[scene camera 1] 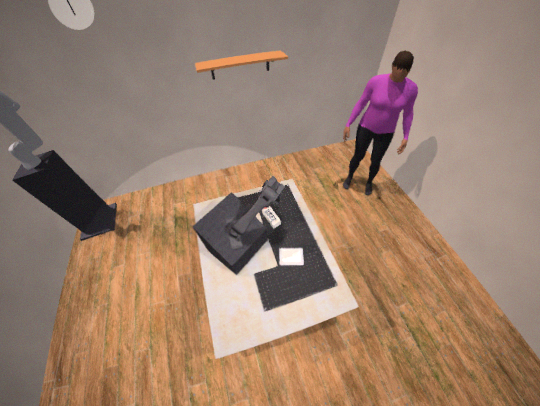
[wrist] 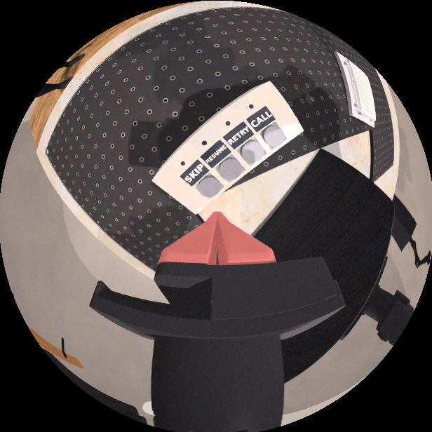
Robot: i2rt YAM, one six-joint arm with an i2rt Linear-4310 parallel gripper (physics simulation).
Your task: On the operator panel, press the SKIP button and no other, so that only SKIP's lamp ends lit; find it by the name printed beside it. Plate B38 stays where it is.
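Where they show: gripper, fingertip midpoint: [scene camera 1: 265,208]; arm's base, link origin: [scene camera 1: 233,232].
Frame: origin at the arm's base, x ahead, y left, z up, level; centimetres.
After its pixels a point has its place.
The cream operator panel [scene camera 1: 277,223] {x 32.8, y 6.7, z -19.8 cm} [wrist: 175,183] lies on the dark perforated mat. In the wrist view four round grey buttons stand in a row, each with a printed name and a small dark lamp: SKIP button [wrist: 209,186], RESUME button [wrist: 230,168], RETRY button [wrist: 252,151] and CALL button [wrist: 273,136]. SKIP is at the left end, nearest the fingers. No lamp looks lit. My gripper [wrist: 216,217] is shut and empty, its red fingertips together, below the SKIP end of the panel in the wrist view. Its height above the panel is hard to tell. The label B38 is not readable in either view.
A white plate [scene camera 1: 291,256] {x 31.6, y -20.9, z -20.6 cm} [wrist: 357,90] lies on the dark mat [scene camera 1: 300,288] {x 28.2, y -42.2, z -23.1 cm} [wrist: 100,120], off the CALL end of the panel. The arm's black base block [scene camera 1: 212,227] {x -11.2, y 4.9, z 5.7 cm} [wrist: 330,210] stands close beside the panel. A person [scene camera 1: 387,107] stands beyond the table.
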